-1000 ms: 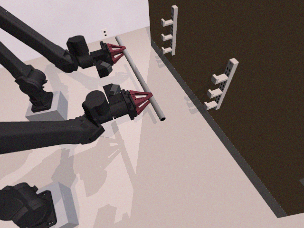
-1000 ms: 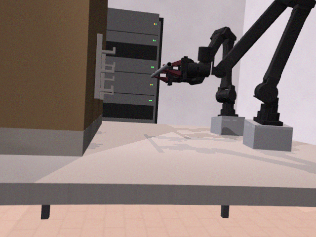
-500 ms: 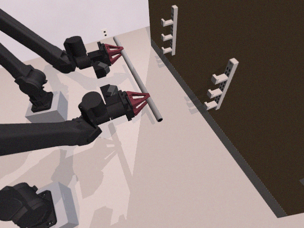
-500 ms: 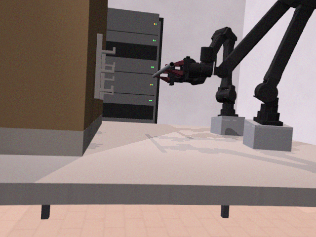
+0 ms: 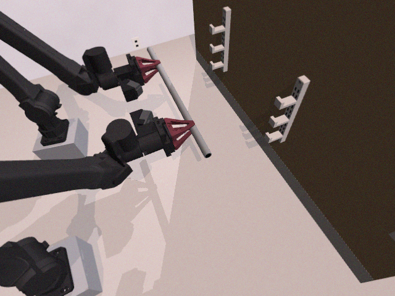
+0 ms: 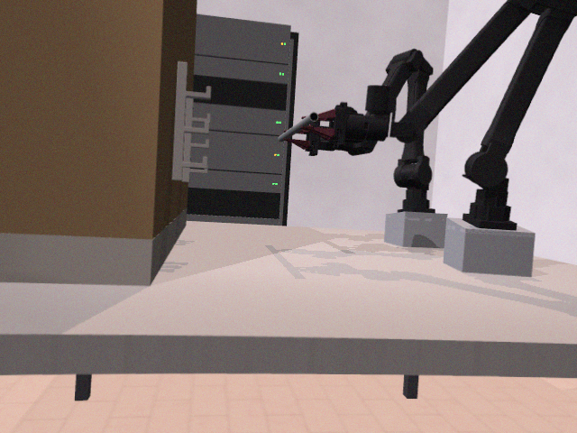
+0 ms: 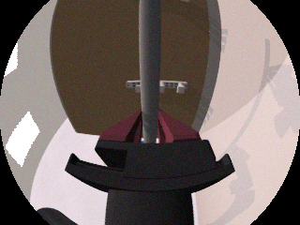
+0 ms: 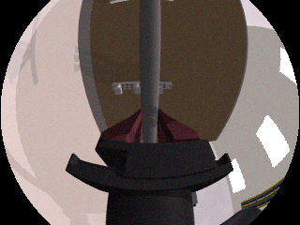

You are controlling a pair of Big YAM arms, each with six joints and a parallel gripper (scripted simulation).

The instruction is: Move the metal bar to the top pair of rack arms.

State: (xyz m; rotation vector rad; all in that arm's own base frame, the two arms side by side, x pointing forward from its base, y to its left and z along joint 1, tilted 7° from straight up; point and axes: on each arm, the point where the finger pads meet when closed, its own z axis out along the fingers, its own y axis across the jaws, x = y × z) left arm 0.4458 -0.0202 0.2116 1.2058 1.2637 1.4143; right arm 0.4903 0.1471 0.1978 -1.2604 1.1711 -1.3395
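The grey metal bar is 15 cm to the left of my right hand and 1 cm behind it. From my right hand the other things lie so: brown wall 43 cm ahead, 14 cm to the left, 13 cm above.
Right now my left hand is 1 cm short of the grey metal bar and 15 cm to the left of it. From my left hand the other things lie so: brown wall: 46 cm ahead, 16 cm to the right, 13 cm above.
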